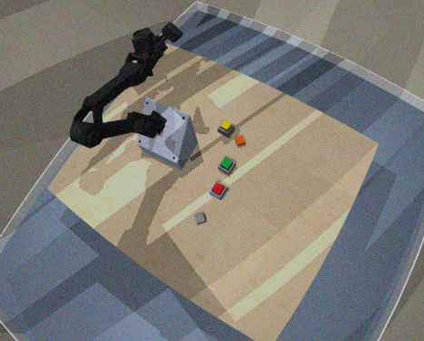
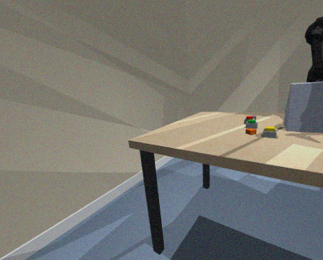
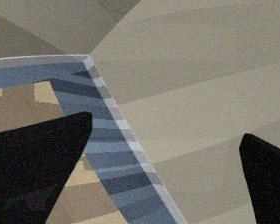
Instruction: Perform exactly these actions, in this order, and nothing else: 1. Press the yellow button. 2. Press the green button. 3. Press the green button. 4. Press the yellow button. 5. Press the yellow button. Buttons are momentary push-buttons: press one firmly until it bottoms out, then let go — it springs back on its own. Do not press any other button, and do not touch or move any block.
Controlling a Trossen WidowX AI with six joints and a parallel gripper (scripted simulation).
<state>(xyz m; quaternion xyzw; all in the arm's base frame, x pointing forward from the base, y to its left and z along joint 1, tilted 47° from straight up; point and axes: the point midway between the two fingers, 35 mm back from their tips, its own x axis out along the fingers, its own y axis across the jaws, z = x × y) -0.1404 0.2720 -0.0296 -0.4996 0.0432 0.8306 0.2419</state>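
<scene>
My gripper tip is now 280 mm short of the yellow button, 60 mm to the left of it and 320 mm above it. Round my gripper tip: red button (410 mm ahead, 280 mm to the right, 320 mm below); then orange block (360 mm ahead, 70 mm to the right, 340 mm below); then green button (380 mm ahead, 180 mm to the right, 320 mm below).
</scene>
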